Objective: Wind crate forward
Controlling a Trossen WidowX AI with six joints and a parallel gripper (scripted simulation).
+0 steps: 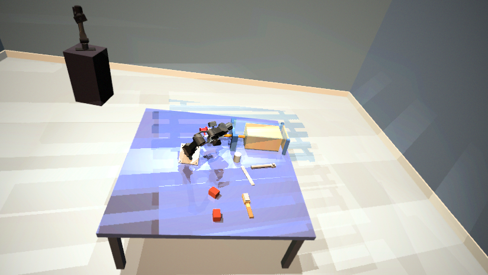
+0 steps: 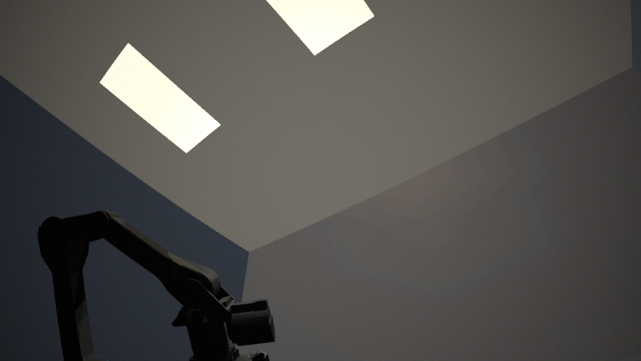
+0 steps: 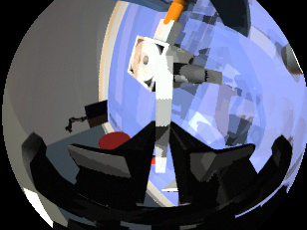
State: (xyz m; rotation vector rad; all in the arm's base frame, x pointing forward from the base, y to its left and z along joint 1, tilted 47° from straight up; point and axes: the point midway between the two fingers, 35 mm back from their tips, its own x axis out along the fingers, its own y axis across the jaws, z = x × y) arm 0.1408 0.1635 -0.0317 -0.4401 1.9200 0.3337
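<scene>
The red piece is 5 cm behind my gripper tip, 1 cm to the right of it and 3 cm above it. From my gripper tip the other things lie so: blue steel frame (16 cm ahead, 15 cm to the left, 4 cm below); then grey winch (1 cm behind, 11 cm to the left, 11 cm below); then winch handle (1 cm behind, 1 cm above).
</scene>
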